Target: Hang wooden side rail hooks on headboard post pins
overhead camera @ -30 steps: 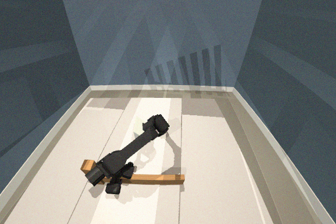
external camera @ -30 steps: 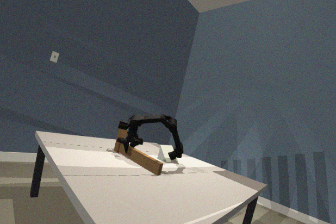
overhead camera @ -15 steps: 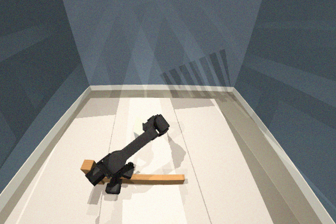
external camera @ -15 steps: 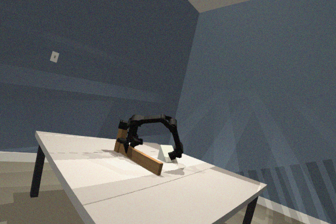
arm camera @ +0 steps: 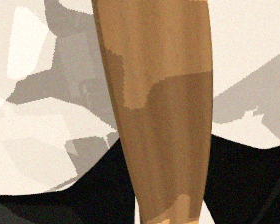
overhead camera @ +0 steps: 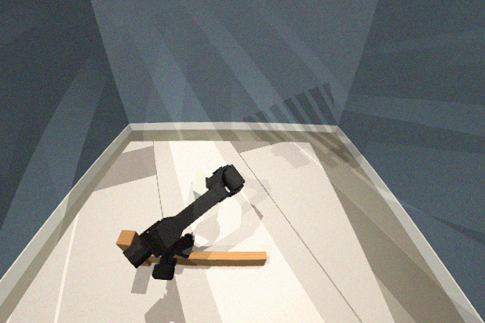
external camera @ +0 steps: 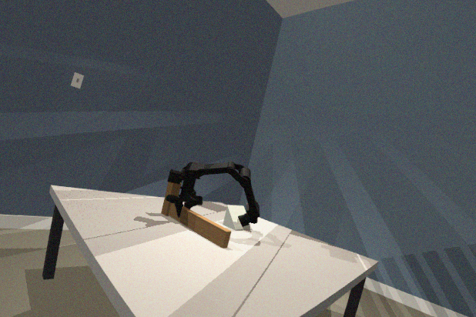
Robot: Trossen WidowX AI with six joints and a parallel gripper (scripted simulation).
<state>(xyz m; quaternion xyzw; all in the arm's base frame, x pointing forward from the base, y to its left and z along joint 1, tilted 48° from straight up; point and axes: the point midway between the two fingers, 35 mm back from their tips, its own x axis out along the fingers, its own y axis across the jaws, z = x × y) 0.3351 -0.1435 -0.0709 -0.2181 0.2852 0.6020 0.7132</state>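
Right now the headboard post is 12 cm to the right of my gripper tip, 5 cm above it and 2 cm behind it.
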